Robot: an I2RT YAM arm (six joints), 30 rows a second.
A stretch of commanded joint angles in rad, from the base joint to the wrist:
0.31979 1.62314 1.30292 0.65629 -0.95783 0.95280
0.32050 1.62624 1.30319 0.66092 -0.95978 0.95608
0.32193 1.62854 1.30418 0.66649 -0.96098 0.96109
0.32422 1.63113 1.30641 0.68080 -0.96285 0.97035
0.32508 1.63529 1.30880 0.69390 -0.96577 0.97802
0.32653 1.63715 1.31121 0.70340 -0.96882 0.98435
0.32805 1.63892 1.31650 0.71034 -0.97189 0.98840
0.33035 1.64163 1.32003 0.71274 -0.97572 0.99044
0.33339 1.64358 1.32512 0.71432 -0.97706 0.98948
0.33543 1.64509 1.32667 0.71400 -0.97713 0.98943
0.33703 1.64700 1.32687 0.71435 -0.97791 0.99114
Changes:
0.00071 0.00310 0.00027 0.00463 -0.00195 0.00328
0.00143 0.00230 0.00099 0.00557 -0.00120 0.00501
0.00229 0.00259 0.00223 0.01431 -0.00187 0.00926
0.00086 0.00416 0.00239 0.01310 -0.00292 0.00767
0.00145 0.00186 0.00241 0.00950 -0.00305 0.00633
0.00152 0.00177 0.00529 0.00694 -0.00307 0.00405
0.00230 0.00271 0.00353 0.00240 -0.00383 0.00204
0.00304 0.00195 0.00509 0.00158 -0.00134 -0.00096
0.00204 0.00151 0.00155 -0.00032 -0.00007 -0.00005
0.00160 0.00191 0.00020 0.00035 -0.00078 0.00171

